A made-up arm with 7 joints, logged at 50 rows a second.
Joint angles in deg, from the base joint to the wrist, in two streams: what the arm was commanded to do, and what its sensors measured. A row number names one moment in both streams.
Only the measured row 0 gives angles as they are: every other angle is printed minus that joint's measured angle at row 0.
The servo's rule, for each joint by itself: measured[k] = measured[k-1] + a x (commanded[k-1-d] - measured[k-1]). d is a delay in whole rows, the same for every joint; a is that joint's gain. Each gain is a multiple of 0.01, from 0.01 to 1. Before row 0 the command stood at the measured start. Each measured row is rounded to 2 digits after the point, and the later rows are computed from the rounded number. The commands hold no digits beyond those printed.
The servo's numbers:
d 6
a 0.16 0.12 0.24 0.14 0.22 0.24 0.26
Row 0, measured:
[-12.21, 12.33, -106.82, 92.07, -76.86, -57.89, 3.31]
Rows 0 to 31, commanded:
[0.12, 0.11, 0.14, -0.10, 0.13, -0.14, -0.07]
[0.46, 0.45, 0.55, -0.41, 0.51, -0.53, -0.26]
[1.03, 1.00, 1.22, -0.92, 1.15, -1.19, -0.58]
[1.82, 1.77, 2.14, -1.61, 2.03, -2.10, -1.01]
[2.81, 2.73, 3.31, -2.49, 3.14, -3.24, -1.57]
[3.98, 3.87, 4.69, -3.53, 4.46, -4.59, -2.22]
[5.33, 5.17, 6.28, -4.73, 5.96, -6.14, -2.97]
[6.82, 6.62, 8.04, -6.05, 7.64, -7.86, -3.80]
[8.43, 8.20, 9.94, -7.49, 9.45, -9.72, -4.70]
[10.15, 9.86, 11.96, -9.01, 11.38, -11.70, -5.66]
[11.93, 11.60, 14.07, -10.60, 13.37, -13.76, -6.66]
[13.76, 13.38, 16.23, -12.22, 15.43, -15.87, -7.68]
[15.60, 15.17, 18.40, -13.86, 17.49, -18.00, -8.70]
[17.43, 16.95, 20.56, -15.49, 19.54, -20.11, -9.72]
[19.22, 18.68, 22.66, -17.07, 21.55, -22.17, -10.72]
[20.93, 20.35, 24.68, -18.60, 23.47, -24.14, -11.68]
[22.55, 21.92, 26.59, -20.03, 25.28, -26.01, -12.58]
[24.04, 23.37, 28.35, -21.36, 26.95, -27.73, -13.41]
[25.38, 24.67, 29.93, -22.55, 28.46, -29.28, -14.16]
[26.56, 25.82, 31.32, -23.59, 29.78, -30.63, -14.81]
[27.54, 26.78, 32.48, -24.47, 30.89, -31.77, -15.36]
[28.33, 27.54, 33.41, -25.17, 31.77, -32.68, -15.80]
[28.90, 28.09, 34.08, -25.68, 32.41, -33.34, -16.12]
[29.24, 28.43, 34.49, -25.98, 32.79, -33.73, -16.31]
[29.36, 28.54, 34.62, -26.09, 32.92, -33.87, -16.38]
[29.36, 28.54, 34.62, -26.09, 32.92, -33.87, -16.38]
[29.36, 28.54, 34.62, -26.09, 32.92, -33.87, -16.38]
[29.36, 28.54, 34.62, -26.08, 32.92, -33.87, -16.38]
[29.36, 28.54, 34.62, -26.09, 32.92, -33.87, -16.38]
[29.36, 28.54, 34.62, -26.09, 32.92, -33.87, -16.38]
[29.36, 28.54, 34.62, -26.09, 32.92, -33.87, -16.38]
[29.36, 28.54, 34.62, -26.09, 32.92, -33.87, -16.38]
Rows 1 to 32, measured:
[0.00, 0.00, 0.00, 0.00, 0.00, 0.00, 0.00]
[0.00, 0.00, 0.00, 0.00, 0.00, 0.00, 0.00]
[0.00, 0.00, 0.00, 0.00, 0.00, 0.00, 0.00]
[0.00, 0.00, 0.00, 0.00, 0.00, 0.00, 0.00]
[0.00, 0.00, 0.00, 0.00, 0.00, 0.00, 0.00]
[0.00, 0.00, 0.00, 0.00, 0.00, 0.00, 0.00]
[0.02, 0.01, 0.03, -0.01, 0.03, -0.03, -0.02]
[0.09, 0.06, 0.15, -0.07, 0.14, -0.15, -0.08]
[0.24, 0.17, 0.41, -0.19, 0.36, -0.40, -0.21]
[0.49, 0.36, 0.83, -0.39, 0.73, -0.81, -0.42]
[0.86, 0.64, 1.43, -0.68, 1.26, -1.39, -0.72]
[1.36, 1.03, 2.21, -1.08, 1.96, -2.16, -1.11]
[2.00, 1.53, 3.19, -1.59, 2.84, -3.12, -1.59]
[2.77, 2.14, 4.35, -2.21, 3.90, -4.26, -2.16]
[3.68, 2.87, 5.69, -2.95, 5.12, -5.57, -2.82]
[4.72, 3.71, 7.19, -3.80, 6.50, -7.04, -3.56]
[5.87, 4.66, 8.84, -4.75, 8.01, -8.65, -4.37]
[7.13, 5.71, 10.61, -5.80, 9.64, -10.38, -5.23]
[8.49, 6.85, 12.48, -6.93, 11.37, -12.21, -6.13]
[9.92, 8.06, 14.42, -8.13, 13.17, -14.11, -7.06]
[11.41, 9.33, 16.40, -9.38, 15.01, -16.04, -8.01]
[12.93, 10.65, 18.39, -10.67, 16.87, -17.98, -8.96]
[14.47, 12.00, 20.36, -11.98, 18.72, -19.91, -9.90]
[16.00, 13.36, 22.28, -13.29, 20.53, -21.79, -10.81]
[17.50, 14.72, 24.12, -14.59, 22.27, -23.59, -11.68]
[18.95, 16.05, 25.85, -15.85, 23.92, -25.28, -12.49]
[20.32, 17.34, 27.44, -17.06, 25.45, -26.84, -13.24]
[21.60, 18.56, 28.87, -18.20, 26.84, -28.24, -13.91]
[22.77, 19.70, 30.12, -19.25, 28.07, -29.46, -14.48]
[23.81, 20.75, 31.17, -20.19, 29.11, -30.48, -14.96]
[24.70, 21.68, 32.00, -21.02, 29.95, -31.29, -15.33]
[25.45, 22.50, 32.63, -21.73, 30.60, -31.91, -15.60]

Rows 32 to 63, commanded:
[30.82, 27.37, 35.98, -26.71, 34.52, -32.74, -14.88]
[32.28, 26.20, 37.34, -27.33, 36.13, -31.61, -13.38]
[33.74, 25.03, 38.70, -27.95, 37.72, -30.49, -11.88]
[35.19, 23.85, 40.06, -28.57, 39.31, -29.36, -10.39]
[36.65, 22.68, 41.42, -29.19, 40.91, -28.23, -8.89]
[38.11, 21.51, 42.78, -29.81, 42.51, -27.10, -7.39]
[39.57, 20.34, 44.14, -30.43, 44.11, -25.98, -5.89]
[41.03, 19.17, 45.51, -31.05, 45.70, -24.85, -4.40]
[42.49, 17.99, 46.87, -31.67, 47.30, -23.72, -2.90]
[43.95, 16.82, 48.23, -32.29, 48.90, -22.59, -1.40]
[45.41, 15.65, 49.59, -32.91, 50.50, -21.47, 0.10]
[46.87, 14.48, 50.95, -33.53, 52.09, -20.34, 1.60]
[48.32, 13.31, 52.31, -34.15, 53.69, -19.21, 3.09]
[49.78, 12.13, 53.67, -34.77, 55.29, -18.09, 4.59]
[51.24, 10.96, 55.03, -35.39, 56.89, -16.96, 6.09]
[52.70, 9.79, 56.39, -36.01, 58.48, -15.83, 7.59]
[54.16, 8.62, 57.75, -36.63, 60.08, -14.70, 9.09]
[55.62, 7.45, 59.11, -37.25, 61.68, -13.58, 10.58]
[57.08, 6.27, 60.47, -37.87, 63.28, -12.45, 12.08]
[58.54, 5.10, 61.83, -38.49, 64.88, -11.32, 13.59]
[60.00, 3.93, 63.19, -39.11, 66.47, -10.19, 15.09]
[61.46, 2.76, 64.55, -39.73, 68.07, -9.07, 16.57]
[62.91, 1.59, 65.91, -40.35, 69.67, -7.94, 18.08]
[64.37, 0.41, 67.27, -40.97, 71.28, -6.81, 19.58]
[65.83, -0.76, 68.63, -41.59, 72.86, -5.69, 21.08]
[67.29, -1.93, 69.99, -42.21, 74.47, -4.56, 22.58]
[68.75, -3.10, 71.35, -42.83, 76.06, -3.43, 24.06]
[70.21, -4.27, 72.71, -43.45, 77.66, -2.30, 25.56]
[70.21, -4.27, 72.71, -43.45, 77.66, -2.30, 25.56]
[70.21, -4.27, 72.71, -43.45, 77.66, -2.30, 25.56]
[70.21, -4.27, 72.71, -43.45, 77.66, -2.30, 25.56]
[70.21, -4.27, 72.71, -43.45, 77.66, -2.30, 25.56]
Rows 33 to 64, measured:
[26.08, 23.22, 33.11, -22.34, 31.11, -32.38, -15.80]
[26.60, 23.86, 33.47, -22.86, 31.51, -32.74, -15.95]
[27.04, 24.42, 33.75, -23.31, 31.82, -33.01, -16.06]
[27.41, 24.91, 33.96, -23.70, 32.06, -33.22, -16.14]
[27.72, 25.35, 34.12, -24.03, 32.25, -33.38, -16.20]
[27.98, 25.73, 34.24, -24.32, 32.40, -33.50, -16.25]
[28.43, 25.93, 34.66, -24.65, 32.87, -33.32, -15.89]
[29.05, 25.96, 35.30, -25.03, 33.59, -32.91, -15.24]
[29.80, 25.85, 36.12, -25.44, 34.50, -32.33, -14.37]
[30.66, 25.61, 37.07, -25.88, 35.56, -31.62, -13.34]
[31.62, 25.26, 38.11, -26.34, 36.74, -30.81, -12.18]
[32.66, 24.81, 39.23, -26.83, 38.01, -29.92, -10.93]
[33.77, 24.27, 40.41, -27.33, 39.35, -28.97, -9.62]
[34.93, 23.66, 41.63, -27.85, 40.75, -27.98, -8.26]
[36.14, 22.98, 42.89, -28.38, 42.19, -26.96, -6.87]
[37.39, 22.24, 44.17, -28.93, 43.67, -25.91, -5.45]
[38.67, 21.45, 45.47, -29.49, 45.17, -24.84, -4.01]
[39.98, 20.61, 46.79, -30.06, 46.69, -23.76, -2.55]
[41.31, 19.73, 48.11, -30.63, 48.23, -22.67, -1.08]
[42.67, 18.82, 49.44, -31.21, 49.78, -21.57, 0.39]
[44.04, 17.88, 50.78, -31.80, 51.34, -20.46, 1.87]
[45.43, 16.91, 52.13, -32.39, 52.91, -19.35, 3.36]
[46.83, 15.92, 53.48, -32.98, 54.49, -18.23, 4.85]
[48.24, 14.90, 54.83, -33.58, 56.07, -17.11, 6.34]
[49.65, 13.86, 56.18, -34.18, 57.66, -15.99, 7.83]
[51.07, 12.81, 57.54, -34.78, 59.25, -14.87, 9.33]
[52.50, 11.74, 58.90, -35.39, 60.84, -13.75, 10.83]
[53.93, 10.66, 60.26, -36.00, 62.43, -12.63, 12.32]
[55.37, 9.57, 61.62, -36.61, 64.02, -11.50, 13.82]
[56.81, 8.47, 62.98, -37.22, 65.62, -10.37, 15.32]
[58.25, 7.36, 64.34, -37.83, 67.21, -9.25, 16.82]
[59.70, 6.25, 65.70, -38.44, 68.81, -8.12, 18.32]

